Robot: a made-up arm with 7 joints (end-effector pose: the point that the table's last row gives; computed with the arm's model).
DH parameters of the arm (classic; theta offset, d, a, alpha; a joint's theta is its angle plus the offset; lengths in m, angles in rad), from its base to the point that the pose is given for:
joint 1: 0 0.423 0 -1.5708
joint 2: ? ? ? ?
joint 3: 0 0.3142 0.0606 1.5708
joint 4: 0 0 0.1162 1.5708
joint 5: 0 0.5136 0 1.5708
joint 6: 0 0 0.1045 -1.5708
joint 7: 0 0.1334 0 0
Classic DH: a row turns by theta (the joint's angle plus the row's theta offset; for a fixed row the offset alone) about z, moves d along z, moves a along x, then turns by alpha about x.
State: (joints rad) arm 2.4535 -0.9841 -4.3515 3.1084 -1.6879 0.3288 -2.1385
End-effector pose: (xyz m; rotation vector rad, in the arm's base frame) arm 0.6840 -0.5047 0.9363 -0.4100 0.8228 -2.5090
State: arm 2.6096 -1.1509 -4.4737 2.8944 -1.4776 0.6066 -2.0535
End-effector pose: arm 0.7485 -0.5665 0.7994 -0.1055 0.9118 -2.4323
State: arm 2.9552 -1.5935 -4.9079 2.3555 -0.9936 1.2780 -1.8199
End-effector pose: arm 0.7252 -0.5973 0.5773 0.4199 0.4469 -2.6331
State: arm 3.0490 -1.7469 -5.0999 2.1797 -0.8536 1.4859 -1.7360
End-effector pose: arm 0.6960 -0.5468 0.5923 0.4938 0.0189 -2.6280
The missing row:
joint 2: 0 0 0 1.5708
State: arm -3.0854 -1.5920 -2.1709 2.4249 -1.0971 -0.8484 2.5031
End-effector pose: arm 0.8171 0.3449 0.3835 -0.6790 0.8904 0.0431
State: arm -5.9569 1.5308 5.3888 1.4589 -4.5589 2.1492 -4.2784
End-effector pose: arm 0.5111 -0.2118 -0.0673 -0.2645 -2.3300 -1.6649
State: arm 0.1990 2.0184 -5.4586 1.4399 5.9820 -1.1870 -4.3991
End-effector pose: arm 0.2284 0.4980 -0.1132 -1.0280 1.8243 0.4314
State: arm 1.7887 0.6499 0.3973 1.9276 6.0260 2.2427 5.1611
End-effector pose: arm -0.3217 0.6394 0.4590 -0.1841 2.4615 -1.0482
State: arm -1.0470 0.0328 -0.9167 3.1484 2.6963 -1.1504 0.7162
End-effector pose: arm -0.0868 -0.0780 1.2097 1.2879 0.0396 -1.4993
